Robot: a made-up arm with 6 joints. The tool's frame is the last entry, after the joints. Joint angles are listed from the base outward. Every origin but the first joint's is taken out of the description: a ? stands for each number. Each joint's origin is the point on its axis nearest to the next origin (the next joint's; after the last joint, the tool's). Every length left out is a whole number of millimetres.
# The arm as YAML. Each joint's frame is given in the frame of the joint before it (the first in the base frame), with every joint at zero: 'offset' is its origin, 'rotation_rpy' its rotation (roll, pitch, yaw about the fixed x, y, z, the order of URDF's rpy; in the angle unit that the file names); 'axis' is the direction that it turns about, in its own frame. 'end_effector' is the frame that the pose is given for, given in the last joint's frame.
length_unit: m
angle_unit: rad
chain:
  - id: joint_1
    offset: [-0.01, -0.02, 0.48]
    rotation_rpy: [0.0, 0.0, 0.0]
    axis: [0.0, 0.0, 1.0]
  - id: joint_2
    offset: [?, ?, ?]
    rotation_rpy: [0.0, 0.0, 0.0]
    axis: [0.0, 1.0, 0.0]
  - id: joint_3
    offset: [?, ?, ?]
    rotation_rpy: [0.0, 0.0, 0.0]
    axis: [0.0, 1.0, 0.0]
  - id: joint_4
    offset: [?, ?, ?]
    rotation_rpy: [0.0, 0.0, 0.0]
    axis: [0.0, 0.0, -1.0]
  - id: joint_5
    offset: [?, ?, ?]
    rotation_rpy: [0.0, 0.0, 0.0]
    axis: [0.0, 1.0, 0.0]
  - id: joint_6
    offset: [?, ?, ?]
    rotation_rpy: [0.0, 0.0, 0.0]
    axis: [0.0, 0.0, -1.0]
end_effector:
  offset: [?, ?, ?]
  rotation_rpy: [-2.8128, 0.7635, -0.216]
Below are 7 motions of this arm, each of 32 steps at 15 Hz.
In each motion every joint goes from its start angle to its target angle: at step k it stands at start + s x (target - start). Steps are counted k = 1, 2, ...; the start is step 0. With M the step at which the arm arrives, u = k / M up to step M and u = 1 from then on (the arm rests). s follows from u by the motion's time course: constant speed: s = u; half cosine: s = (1 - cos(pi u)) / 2; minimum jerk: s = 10 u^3 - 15 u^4 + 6 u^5.
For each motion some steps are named. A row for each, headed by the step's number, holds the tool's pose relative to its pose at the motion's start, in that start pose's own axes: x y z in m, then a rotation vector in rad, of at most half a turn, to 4 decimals.
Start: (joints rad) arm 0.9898 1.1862 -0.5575 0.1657 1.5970 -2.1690
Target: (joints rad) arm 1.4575 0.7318 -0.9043 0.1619 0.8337 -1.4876
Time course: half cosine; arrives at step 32
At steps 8, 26, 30, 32:
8: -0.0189 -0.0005 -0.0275 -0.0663 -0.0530 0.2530
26: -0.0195 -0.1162 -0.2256 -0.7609 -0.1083 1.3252
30: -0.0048 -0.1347 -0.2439 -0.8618 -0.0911 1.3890
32: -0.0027 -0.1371 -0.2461 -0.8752 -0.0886 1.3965

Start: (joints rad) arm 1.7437 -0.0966 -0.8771 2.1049 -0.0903 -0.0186
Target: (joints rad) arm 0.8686 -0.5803 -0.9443 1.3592 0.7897 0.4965
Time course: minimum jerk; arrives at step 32
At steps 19, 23, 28, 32:
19: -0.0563 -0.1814 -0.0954 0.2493 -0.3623 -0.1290
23: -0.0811 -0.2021 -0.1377 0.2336 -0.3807 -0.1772
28: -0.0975 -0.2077 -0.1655 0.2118 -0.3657 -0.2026
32: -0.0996 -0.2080 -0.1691 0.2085 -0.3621 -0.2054

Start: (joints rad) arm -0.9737 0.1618 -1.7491 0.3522 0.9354 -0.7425
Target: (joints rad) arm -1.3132 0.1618 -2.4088 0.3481 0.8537 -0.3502
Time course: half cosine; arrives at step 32
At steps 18, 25, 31, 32:
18: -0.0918 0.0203 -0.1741 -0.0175 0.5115 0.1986
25: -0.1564 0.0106 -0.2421 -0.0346 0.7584 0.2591
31: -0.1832 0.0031 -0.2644 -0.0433 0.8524 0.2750
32: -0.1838 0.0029 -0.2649 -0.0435 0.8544 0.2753

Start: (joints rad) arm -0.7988 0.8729 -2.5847 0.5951 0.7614 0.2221
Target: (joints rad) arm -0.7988 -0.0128 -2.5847 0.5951 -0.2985 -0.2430
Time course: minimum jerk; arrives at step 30
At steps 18, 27, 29, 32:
18: -0.2834 -0.3441 -0.2464 0.1889 0.7858 -1.0631
27: -0.4976 -0.3885 -0.3420 0.3354 1.2326 -1.4196
29: -0.5036 -0.3885 -0.3441 0.3402 1.2452 -1.4276
32: -0.5038 -0.3885 -0.3442 0.3404 1.2457 -1.4279

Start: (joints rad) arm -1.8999 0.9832 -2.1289 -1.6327 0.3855 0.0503
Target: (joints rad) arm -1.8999 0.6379 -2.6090 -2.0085 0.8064 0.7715
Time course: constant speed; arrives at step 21
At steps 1, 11, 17, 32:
1: -0.0059 0.0195 -0.0107 -0.0117 0.0090 0.0569
11: -0.1089 0.1938 -0.1307 -0.1208 0.1691 0.6512
17: -0.2061 0.2698 -0.2081 -0.1843 0.3287 1.0176
32: -0.2824 0.3044 -0.2583 -0.2292 0.4624 1.2599

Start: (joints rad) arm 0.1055 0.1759 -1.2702 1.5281 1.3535 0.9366
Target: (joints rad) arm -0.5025 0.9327 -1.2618 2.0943 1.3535 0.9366
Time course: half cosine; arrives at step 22
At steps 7, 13, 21, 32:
7: 0.0179 -0.0831 -0.0560 0.2756 -0.0833 0.0613
13: 0.0470 -0.2014 -0.2058 0.7795 -0.2826 0.1362
21: 0.0792 -0.2521 -0.3698 1.2161 -0.4947 0.1711
32: 0.0797 -0.2524 -0.3723 1.2224 -0.4979 0.1715

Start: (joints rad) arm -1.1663 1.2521 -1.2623 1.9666 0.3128 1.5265
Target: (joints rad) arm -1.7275 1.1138 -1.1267 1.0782 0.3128 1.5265
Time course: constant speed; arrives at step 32
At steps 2, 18, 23, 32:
2: -0.0082 -0.0114 0.0022 -0.0126 0.0007 -0.0161
18: -0.0619 -0.1131 0.0101 -0.1125 0.0068 -0.1456
23: -0.0741 -0.1478 0.0087 -0.1435 0.0088 -0.1862
32: -0.0902 -0.2121 0.0015 -0.1990 0.0128 -0.2596

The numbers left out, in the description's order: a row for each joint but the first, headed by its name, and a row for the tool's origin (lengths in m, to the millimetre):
joint_2: 0.0 -0.03 0.0
joint_3: 0.06 0.0 0.31
joint_4: 0.08 0.0 -0.29
joint_5: -0.03 0.0 0.0
joint_6: 0.04 0.0 -0.12
tool: 0.01 -0.03 0.0

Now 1 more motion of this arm.
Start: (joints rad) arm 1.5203 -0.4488 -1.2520 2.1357 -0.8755 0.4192
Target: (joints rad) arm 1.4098 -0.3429 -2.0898 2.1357 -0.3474 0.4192
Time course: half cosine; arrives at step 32
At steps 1, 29, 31, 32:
1: -0.0005 -0.0001 0.0004 0.0006 -0.0018 0.0018
29: -0.2376 -0.1212 0.0701 0.2339 -0.8508 0.5597
31: -0.2421 -0.1247 0.0692 0.2379 -0.8698 0.5670
32: -0.2427 -0.1252 0.0691 0.2384 -0.8722 0.5679

